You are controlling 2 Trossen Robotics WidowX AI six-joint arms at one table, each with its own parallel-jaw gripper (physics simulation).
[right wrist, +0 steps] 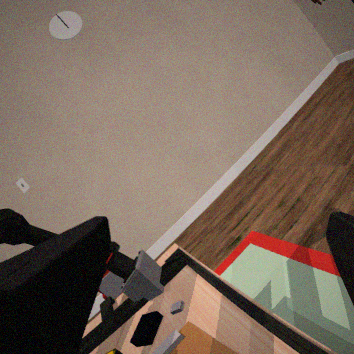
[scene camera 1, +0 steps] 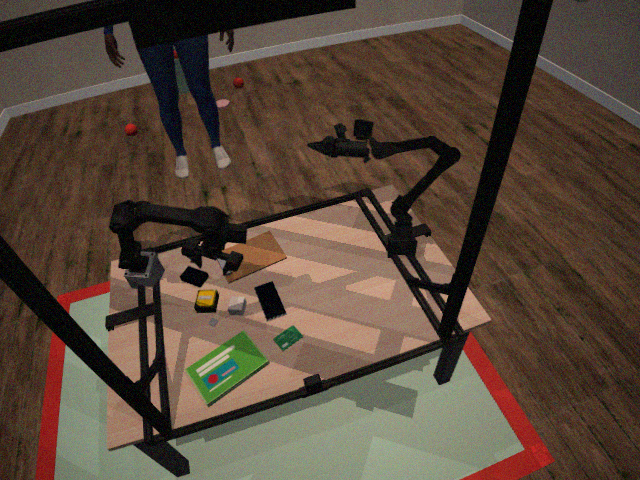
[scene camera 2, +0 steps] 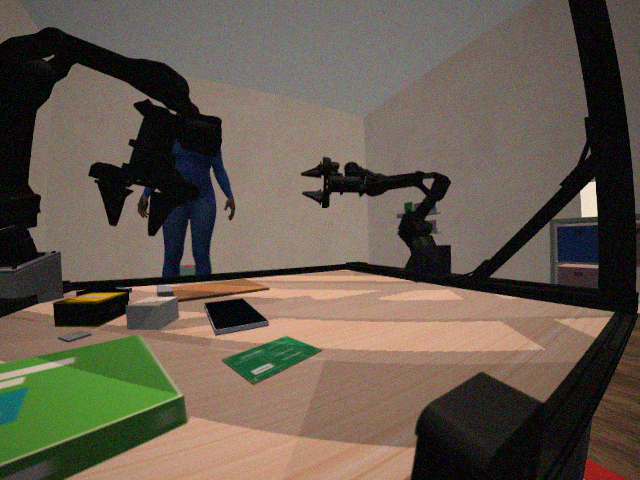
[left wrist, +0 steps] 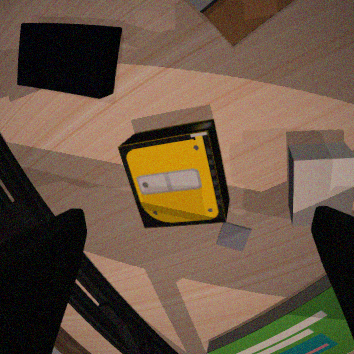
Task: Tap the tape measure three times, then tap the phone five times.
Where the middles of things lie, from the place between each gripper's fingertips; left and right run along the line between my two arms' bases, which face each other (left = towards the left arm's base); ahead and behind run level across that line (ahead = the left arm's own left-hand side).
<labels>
I see the brown board (scene camera 1: pixel 259 252) 220 mm behind my right hand, 270 mm to the left of it and 310 mm below it. The rest, counted from my right hand: phone (scene camera 2: pixel 229 316) (430 mm behind, 200 mm to the left, 310 mm below); white-grey block (scene camera 2: pixel 152 313) (450 mm behind, 310 mm to the left, 300 mm below).
I see my left gripper 60 mm past the white-grey block, 60 mm to the left of it and 120 mm above it. From my left hand the other things lie so: brown board (180 mm ahead, 90 mm to the right, 130 mm below); phone (40 mm behind, 170 mm to the right, 140 mm below).
</labels>
